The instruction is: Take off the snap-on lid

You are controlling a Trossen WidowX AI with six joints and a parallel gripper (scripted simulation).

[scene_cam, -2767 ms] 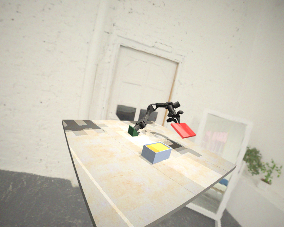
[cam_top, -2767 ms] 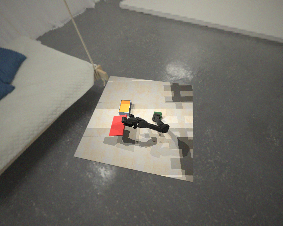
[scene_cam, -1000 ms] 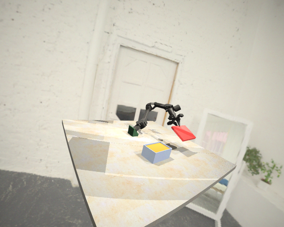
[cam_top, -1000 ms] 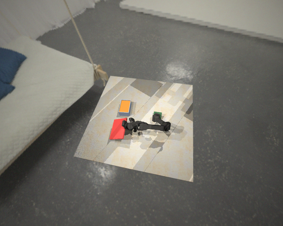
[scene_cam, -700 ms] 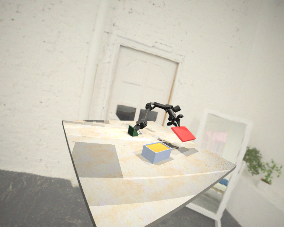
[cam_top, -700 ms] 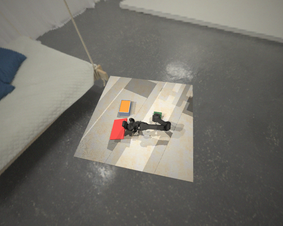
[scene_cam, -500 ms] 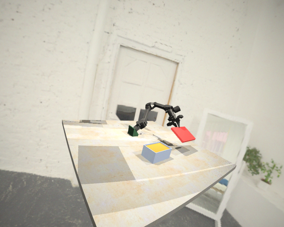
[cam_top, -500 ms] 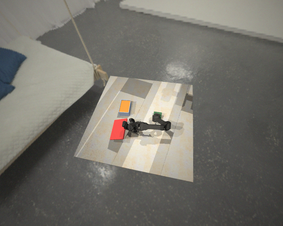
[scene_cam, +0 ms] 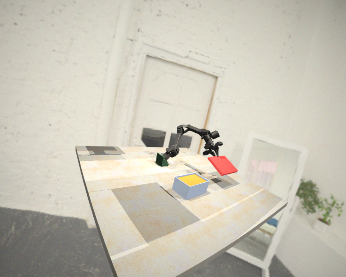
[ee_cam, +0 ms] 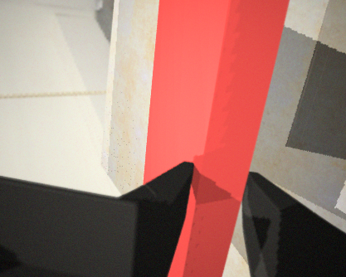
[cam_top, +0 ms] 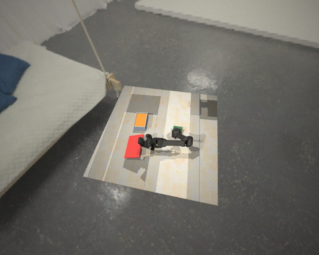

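The red lid lies 7 cm ahead of my gripper tip, 3 cm below it and 2 cm to the left of it.
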